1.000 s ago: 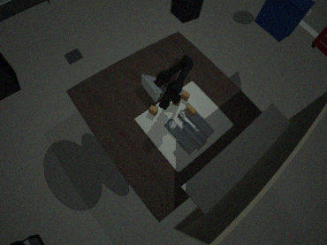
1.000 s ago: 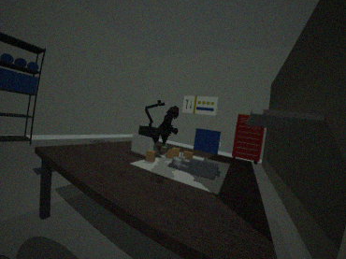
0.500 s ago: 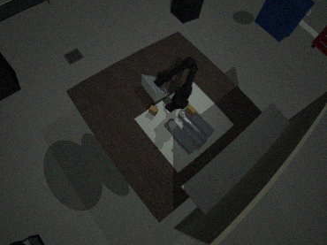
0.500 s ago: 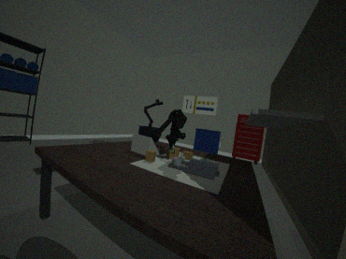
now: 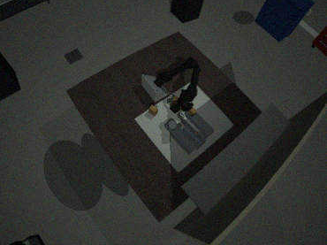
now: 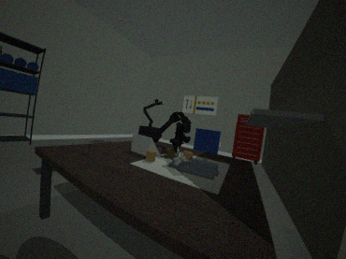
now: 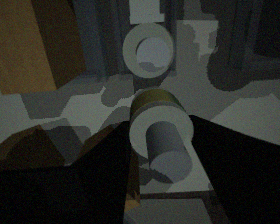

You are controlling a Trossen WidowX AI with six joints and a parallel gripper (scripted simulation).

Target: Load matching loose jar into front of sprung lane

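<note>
The grey lane fixture lies 200 mm ahead of my gripper tip and 50 mm below it. From my gripper tip the other things lie so: pale pusher plate (160 mm ahead, 10 mm to the right, 20 mm below).
</note>
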